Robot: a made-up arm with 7 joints.
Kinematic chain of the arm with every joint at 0, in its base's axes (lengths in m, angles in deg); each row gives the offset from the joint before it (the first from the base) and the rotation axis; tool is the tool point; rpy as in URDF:
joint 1: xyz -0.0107 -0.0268 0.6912 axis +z
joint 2: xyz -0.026 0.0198 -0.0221 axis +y
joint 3: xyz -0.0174 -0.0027 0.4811 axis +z
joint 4: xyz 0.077 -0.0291 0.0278 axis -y
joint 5: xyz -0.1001 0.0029 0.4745 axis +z
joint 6: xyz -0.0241 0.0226 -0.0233 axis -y
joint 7: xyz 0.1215 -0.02 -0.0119 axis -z
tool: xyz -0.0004 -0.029 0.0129 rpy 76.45 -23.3 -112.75
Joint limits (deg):
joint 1: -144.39..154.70
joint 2: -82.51..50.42
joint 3: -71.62..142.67
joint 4: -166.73..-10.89
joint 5: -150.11..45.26
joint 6: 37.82..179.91
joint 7: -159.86..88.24
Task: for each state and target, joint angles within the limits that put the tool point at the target. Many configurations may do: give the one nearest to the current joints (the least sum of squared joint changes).
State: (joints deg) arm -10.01 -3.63 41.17 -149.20 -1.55 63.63 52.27
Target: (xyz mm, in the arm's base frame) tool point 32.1 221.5 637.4
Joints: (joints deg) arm 19.87 14.52 58.22 -166.73 4.08 53.09 50.66
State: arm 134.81 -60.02 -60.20 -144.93 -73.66 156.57 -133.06
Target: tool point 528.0 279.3 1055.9
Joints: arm 150.88 -72.91 -71.62 -117.86 -61.59 147.81 -130.58
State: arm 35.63 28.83 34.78 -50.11 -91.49 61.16 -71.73
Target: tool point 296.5 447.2 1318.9
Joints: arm 34.78 -4.06 27.59 -89.59 -83.28 44.34 -73.50
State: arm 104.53 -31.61 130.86 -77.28 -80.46 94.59 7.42
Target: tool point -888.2 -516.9 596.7
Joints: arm 58.20 -66.84 129.14 -78.09 -79.57 93.75 3.50
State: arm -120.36 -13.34 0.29 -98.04 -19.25 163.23 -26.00
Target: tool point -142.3 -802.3 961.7
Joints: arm -108.29 25.09 8.85 -106.14 -20.88 156.60 -27.17
